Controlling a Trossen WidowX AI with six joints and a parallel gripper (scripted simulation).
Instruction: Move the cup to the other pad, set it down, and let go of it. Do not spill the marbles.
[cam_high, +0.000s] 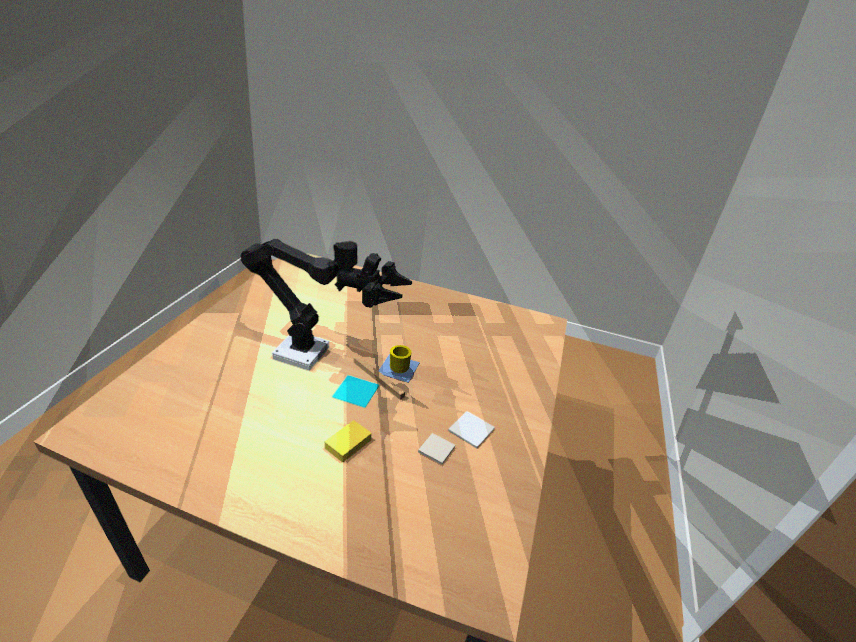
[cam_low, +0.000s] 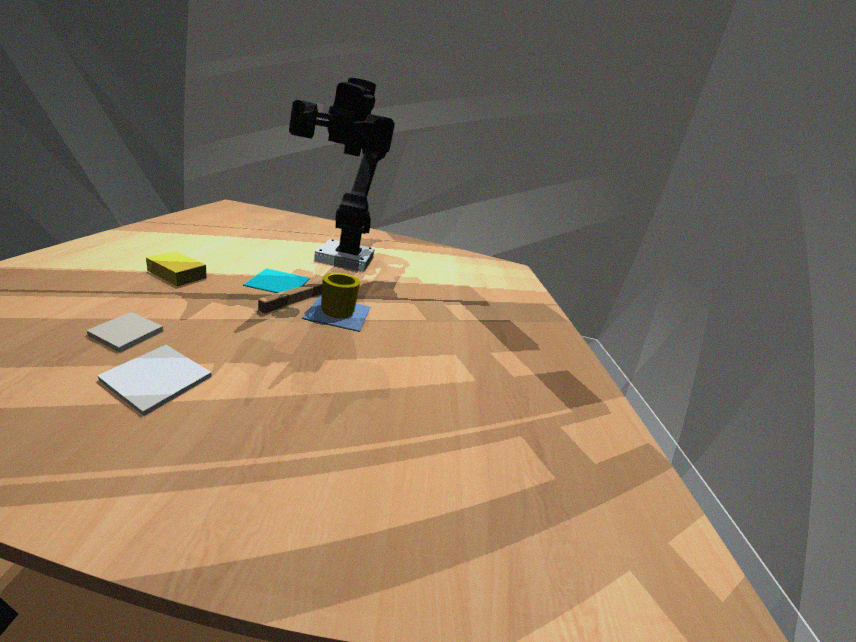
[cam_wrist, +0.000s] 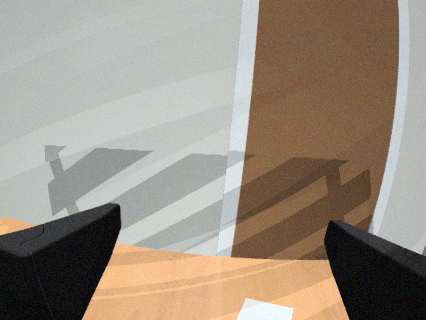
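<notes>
My gripper tip is 310 mm above the yellow cup, 60 mm to the right of it and 20 mm past it. Round my gripper tip: thin wooden bar: 340 mm below, 60 mm behind, 20 mm to the right; blue marble: 330 mm below, 60 mm to the left, 30 mm behind; red marble: 330 mm below, 50 mm to the left, 10 mm behind.
</notes>
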